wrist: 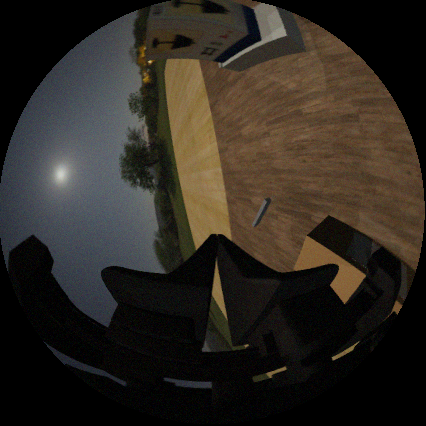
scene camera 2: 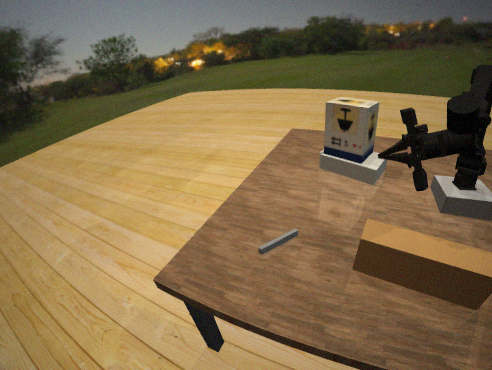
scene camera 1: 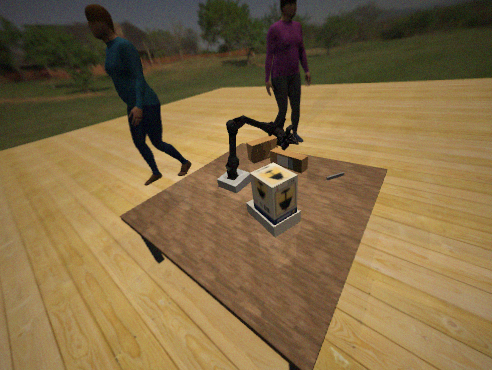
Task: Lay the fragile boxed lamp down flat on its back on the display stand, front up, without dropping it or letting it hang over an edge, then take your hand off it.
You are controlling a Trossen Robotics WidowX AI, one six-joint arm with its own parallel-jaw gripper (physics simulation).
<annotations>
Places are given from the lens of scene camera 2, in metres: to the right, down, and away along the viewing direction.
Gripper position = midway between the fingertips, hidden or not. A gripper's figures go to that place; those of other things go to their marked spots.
my gripper (scene camera 2: 378,156): 0.32, -0.07, 0.51
display stand (scene camera 2: 370,170): 0.49, -0.06, 0.84
</annotations>
